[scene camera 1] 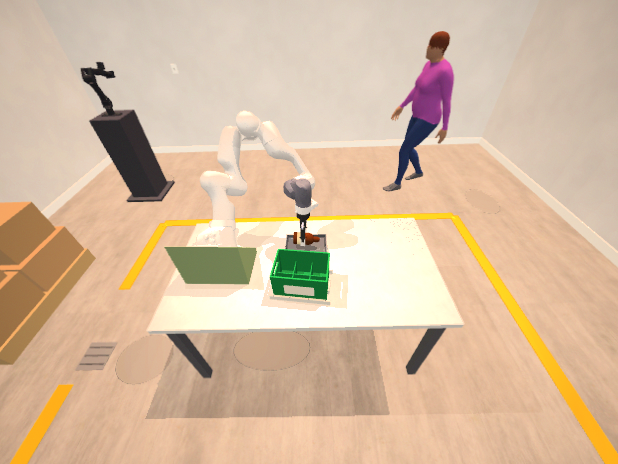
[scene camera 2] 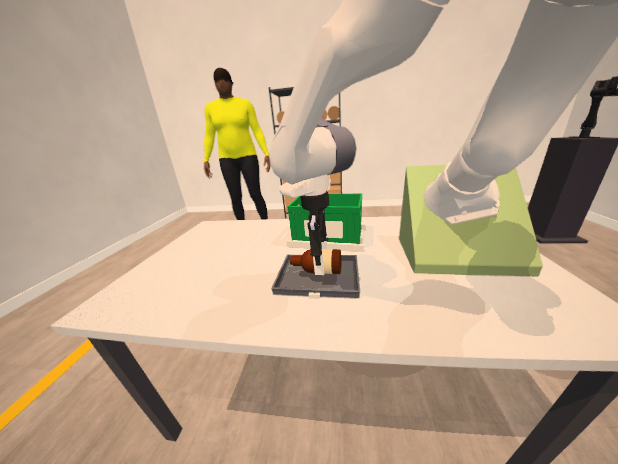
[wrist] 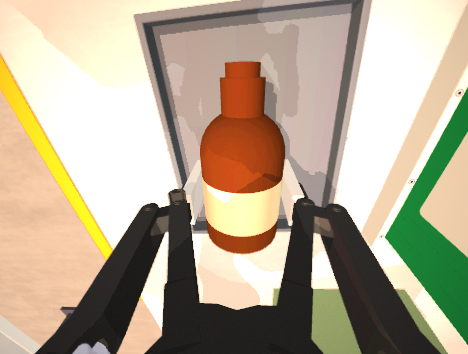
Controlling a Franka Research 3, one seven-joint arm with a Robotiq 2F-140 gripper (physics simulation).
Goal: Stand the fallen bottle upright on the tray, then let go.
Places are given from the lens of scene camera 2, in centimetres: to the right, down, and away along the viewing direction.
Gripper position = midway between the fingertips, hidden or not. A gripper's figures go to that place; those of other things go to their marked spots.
my gripper [scene camera 2: 321, 266]: 4, 11, 66
brown bottle [scene camera 2: 331, 257]: 6, 7, 62
